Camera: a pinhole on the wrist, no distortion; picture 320 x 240 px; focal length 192.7 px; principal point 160.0 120.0 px. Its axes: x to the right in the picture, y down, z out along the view. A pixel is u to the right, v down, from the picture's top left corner.
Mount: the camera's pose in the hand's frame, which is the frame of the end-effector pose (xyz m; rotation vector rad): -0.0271 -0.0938 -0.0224 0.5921 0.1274 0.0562
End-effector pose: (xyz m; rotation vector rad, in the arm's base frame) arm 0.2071 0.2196 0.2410 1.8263 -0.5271 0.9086
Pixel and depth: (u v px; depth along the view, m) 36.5 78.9 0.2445
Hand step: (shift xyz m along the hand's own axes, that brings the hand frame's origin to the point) -0.1483 -0.2862 0.1657
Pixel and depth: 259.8 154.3 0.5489
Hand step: 0.3275 -0.2909 0.4541
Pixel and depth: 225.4 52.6 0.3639
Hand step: 0.1467 -0.3894 0.1928
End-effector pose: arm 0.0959 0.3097 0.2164 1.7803 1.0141 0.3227
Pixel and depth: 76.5 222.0 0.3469
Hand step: -0.1319 -0.1469 0.3812
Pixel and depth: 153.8 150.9 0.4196
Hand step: 0.0154 -0.2712 0.3616
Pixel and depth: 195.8 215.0 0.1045
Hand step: 0.0055 -0.1071 0.0903
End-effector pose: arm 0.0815 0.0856 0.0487 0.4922 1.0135 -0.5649
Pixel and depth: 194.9 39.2 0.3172
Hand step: 0.0750 -0.3742 0.1580
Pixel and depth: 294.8 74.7 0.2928
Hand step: 0.2167 -0.2944 0.1586
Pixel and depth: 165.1 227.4 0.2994
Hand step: 0.0187 -0.1203 0.3163
